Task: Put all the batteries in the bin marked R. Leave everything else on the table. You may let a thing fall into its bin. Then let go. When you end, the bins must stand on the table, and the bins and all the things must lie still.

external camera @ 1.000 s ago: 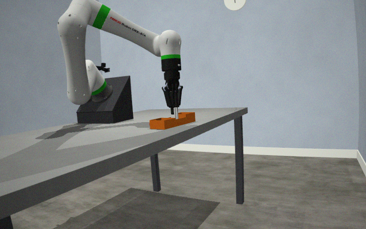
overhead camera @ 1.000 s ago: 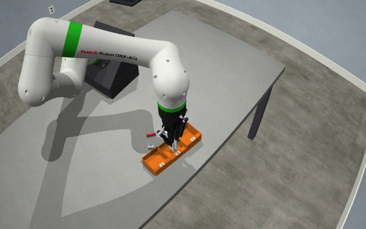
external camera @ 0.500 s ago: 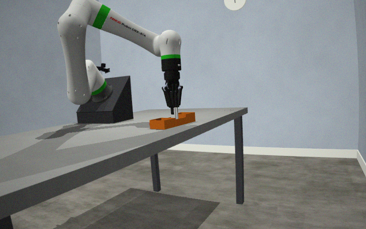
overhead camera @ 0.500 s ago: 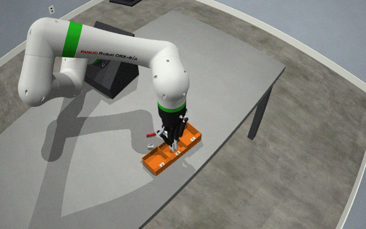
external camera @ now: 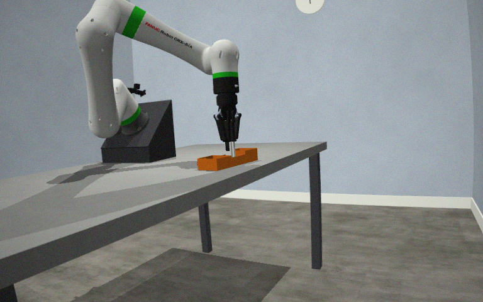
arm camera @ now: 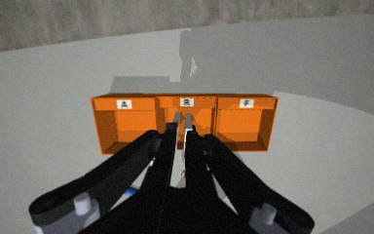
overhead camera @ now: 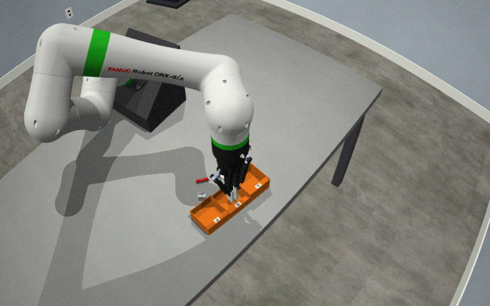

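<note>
My gripper is now 30 mm above the orange bin and 10 mm to the left of it. From my hand the other things lie so: black nut: 120 mm to the left, 70 mm behind, 50 mm below; white domino: 70 mm to the left, 70 mm behind, 40 mm below; red battery: 120 mm behind, 40 mm below, 10 mm to the left.
</note>
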